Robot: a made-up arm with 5 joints.
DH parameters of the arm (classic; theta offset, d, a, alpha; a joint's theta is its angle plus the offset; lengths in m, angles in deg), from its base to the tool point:
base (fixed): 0 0.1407 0 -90
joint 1: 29.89 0 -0.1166 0
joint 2: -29.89 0.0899 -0.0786 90
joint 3: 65.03 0 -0.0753 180
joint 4: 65.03 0.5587 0.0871 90
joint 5: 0 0.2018 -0.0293 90
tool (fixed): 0 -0.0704 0 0
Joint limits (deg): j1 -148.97..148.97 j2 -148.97..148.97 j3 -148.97..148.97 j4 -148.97..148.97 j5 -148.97..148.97
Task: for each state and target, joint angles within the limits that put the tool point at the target. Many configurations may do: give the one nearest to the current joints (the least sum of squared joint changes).
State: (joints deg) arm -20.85 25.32 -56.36 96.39 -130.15
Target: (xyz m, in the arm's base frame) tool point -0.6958 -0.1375 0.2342
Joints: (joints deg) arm 9.87 54.60 -63.95 106.36 -127.71
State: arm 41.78 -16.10 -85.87 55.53 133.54
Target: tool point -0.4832 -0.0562 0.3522
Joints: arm 75.66 3.75 -112.01 68.60 136.51
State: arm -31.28 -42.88 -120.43 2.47 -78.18
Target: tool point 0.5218 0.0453 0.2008
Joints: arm -60.48 -33.33 -105.09 -21.75 -45.90
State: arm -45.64 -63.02 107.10 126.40 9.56
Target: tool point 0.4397 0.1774 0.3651
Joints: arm -46.85 -54.26 85.87 133.03 42.59
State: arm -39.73 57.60 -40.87 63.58 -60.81
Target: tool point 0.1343 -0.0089 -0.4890
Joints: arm -54.47 41.07 -24.83 44.23 -57.72
